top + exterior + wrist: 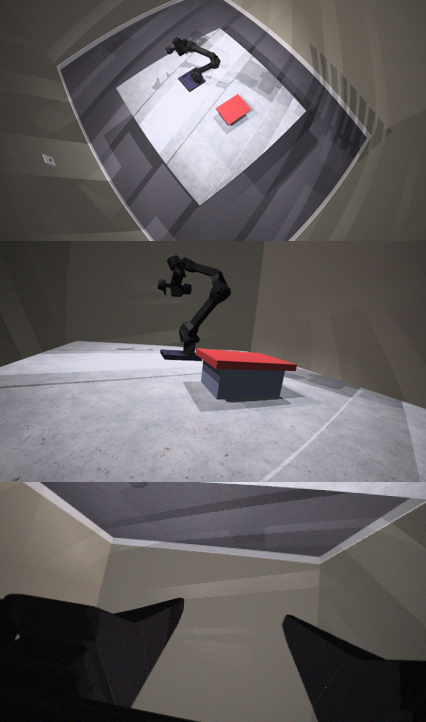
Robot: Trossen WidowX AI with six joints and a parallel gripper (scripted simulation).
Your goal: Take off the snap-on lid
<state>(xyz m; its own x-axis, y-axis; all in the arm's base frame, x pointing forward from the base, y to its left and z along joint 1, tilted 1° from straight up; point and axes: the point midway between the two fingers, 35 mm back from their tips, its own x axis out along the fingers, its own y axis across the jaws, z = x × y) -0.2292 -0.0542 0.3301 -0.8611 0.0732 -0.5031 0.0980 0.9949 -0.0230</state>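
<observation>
Right now the red lid is 69 cm ahead of my gripper tip, 24 cm below it and 7 cm to the left of it. Round my gripper tip: storage box (69 cm ahead, 28 cm below, 7 cm to the left).
</observation>
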